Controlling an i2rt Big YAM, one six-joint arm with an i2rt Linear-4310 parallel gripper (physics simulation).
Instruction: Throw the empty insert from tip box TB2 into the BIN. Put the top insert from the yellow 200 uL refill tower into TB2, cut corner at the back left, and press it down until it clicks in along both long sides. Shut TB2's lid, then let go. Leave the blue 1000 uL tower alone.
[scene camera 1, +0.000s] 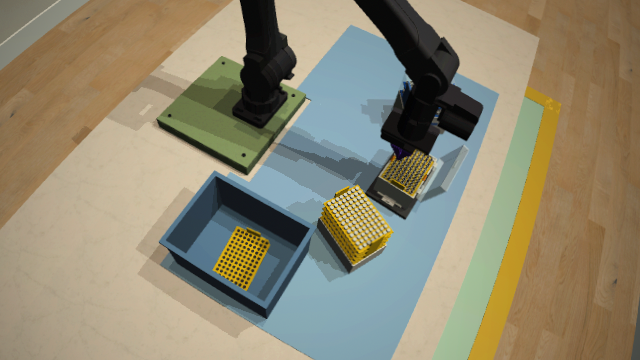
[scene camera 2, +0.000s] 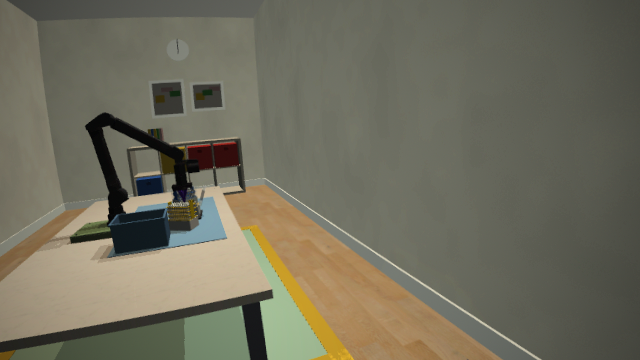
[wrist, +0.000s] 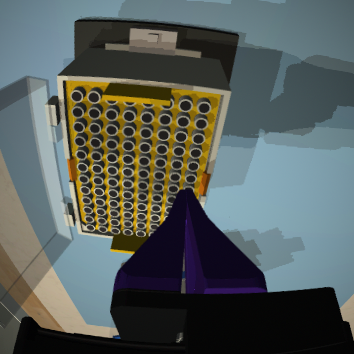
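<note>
Tip box TB2 (scene camera 1: 387, 192) (wrist: 145, 67) stands on the mat with its clear lid (scene camera 1: 452, 170) (wrist: 50, 150) open. A yellow insert full of tips (scene camera 1: 411, 172) (wrist: 145, 147) lies in it; an orange clip shows on each long side. Whether both sides are clicked in, I cannot tell. My gripper (scene camera 1: 400, 157) (wrist: 184, 197) is shut and empty, its purple tips at the insert beside one long side; contact is unclear. The yellow refill tower (scene camera 1: 357, 220) (scene camera 2: 182, 212) stands nearby. The empty yellow insert (scene camera 1: 242, 257) lies in the BIN (scene camera 1: 260, 210) (scene camera 2: 140, 235).
The blue tower (scene camera 1: 405, 90) stands behind TB2, mostly hidden by the arm. The arm's green base plate (scene camera 1: 200, 115) (scene camera 2: 90, 231) is behind the BIN. The refill tower stands between the BIN and TB2 on the blue mat (scene camera 1: 345, 300). TB2's raised lid is at its outer long side.
</note>
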